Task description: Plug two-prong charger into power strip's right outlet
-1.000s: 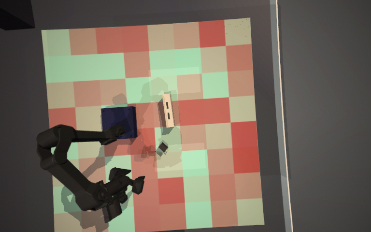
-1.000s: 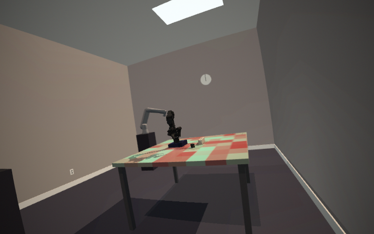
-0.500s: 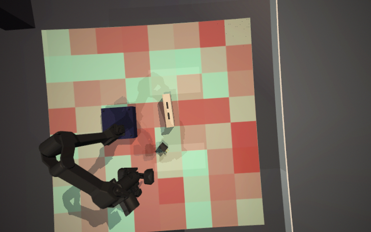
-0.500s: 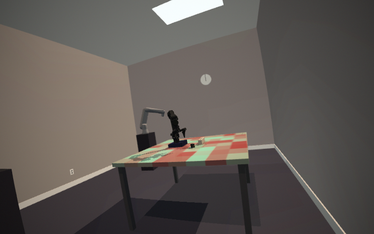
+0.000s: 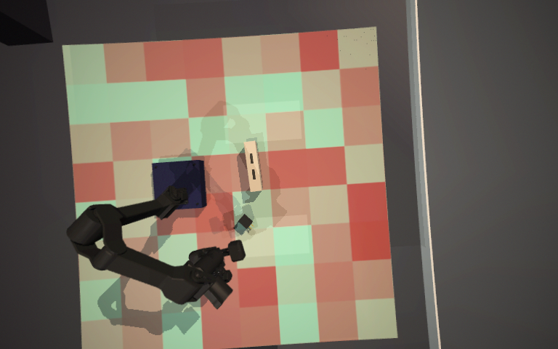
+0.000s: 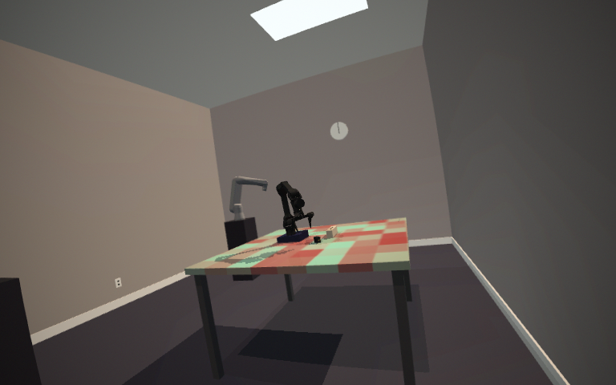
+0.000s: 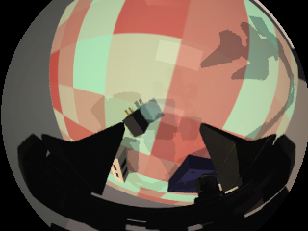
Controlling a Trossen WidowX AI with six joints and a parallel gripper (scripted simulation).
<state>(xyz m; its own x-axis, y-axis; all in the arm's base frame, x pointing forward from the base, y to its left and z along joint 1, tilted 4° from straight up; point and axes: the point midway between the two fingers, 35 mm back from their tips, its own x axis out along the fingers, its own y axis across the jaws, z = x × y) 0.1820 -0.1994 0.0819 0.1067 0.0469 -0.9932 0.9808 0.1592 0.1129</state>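
Right now the dark grey charger is 90 mm below my gripper tip, 70 mm ahead of it and 50 mm to the left of it.
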